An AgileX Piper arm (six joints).
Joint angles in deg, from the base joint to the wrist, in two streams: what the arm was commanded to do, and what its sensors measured. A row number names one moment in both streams.
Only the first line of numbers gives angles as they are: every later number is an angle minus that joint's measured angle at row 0.
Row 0, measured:
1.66 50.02 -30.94 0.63 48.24 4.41
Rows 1 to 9, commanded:
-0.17 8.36 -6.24 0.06 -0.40 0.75
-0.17 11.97 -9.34 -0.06 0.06 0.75
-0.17 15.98 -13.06 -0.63 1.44 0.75
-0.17 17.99 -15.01 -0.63 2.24 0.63
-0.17 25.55 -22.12 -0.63 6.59 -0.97
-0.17 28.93 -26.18 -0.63 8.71 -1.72
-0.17 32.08 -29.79 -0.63 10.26 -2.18
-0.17 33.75 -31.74 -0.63 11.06 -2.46
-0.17 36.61 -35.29 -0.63 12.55 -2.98
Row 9, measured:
0.00 32.94 -31.00 -0.63 10.09 -1.72
